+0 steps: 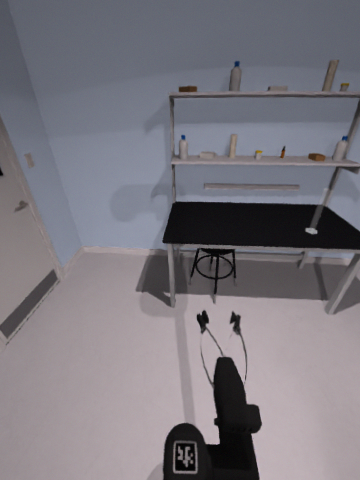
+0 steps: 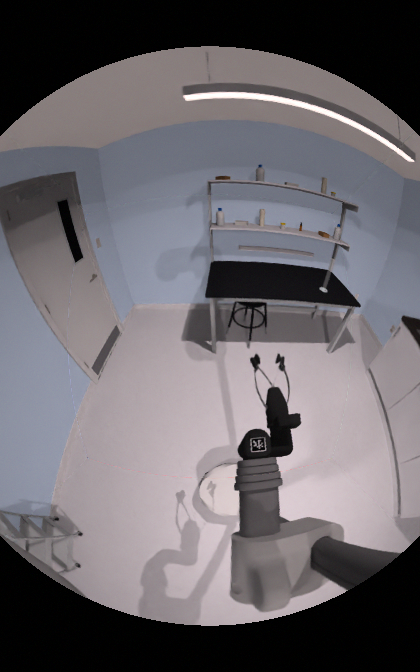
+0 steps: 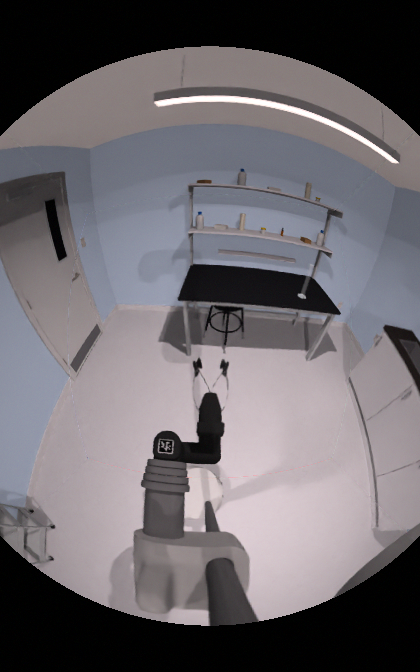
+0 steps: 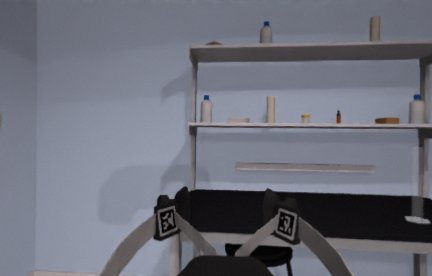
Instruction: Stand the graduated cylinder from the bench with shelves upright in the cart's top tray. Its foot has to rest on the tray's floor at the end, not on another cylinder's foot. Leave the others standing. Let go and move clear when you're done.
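Pixels of known places: hand, its tool point: [image 1: 218, 317] [image 2: 267, 358] [image 3: 210, 363] [image 4: 226, 209]; robot's base, origin of its link: [image 2: 228, 488] [image 3: 193, 491].
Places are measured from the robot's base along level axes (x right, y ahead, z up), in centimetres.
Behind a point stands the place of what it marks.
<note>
The clear graduated cylinder [image 1: 318, 214] @(y 146.0, x 98.1, z 88.7 cm) [image 2: 328, 275] @(y 146.0, x 98.4, z 90.4 cm) [image 3: 305, 284] @(y 146.3, x 98.0, z 87.1 cm) [image 4: 416, 186] @(y 146.6, x 97.3, z 89.3 cm) stands upright on its pale foot near the right end of the black bench top [image 1: 235, 225] @(y 157.6, x 41.7, z 73.4 cm) [image 2: 260, 281] @(y 157.1, x 34.8, z 73.5 cm) [image 3: 235, 284] @(y 160.1, x 34.6, z 73.4 cm) [image 4: 330, 215] @(y 152.8, x 61.9, z 73.4 cm). My gripper [image 1: 219, 320] @(y 45.7, x 9.3, z 104.6 cm) [image 2: 268, 361] @(y 45.7, x 9.3, z 104.6 cm) [image 3: 211, 366] @(y 45.7, x 9.3, z 104.6 cm) [image 4: 227, 206] @(y 45.7, x 9.3, z 104.6 cm) is open and empty, over the floor in front of the bench, well short of it and left of the cylinder. Part of a wheeled frame that looks like the cart [image 2: 50, 537] [image 3: 35, 526] shows at the lower left; its top tray and any cylinders there do not show.
A black stool [image 1: 216, 251] @(y 151.5, x 27.2, z 51.7 cm) [image 2: 250, 304] @(y 151.0, x 26.2, z 51.4 cm) [image 4: 260, 256] @(y 152.8, x 28.5, z 52.9 cm) stands under the bench's left half. Two shelves [image 1: 265, 160] [image 4: 310, 52] above the bench carry bottles, boxes and jars. White cabinets [image 2: 397, 400] @(y 35.7, x 166.5, z 32.6 cm) [image 3: 395, 415] @(y 21.2, x 165.3, z 52.2 cm) stand at the right. A door [image 2: 55, 270] @(y 123.4, x -141.1, z 120.7 cm) [image 3: 42, 280] @(y 122.1, x -141.2, z 108.6 cm) is in the left wall.
</note>
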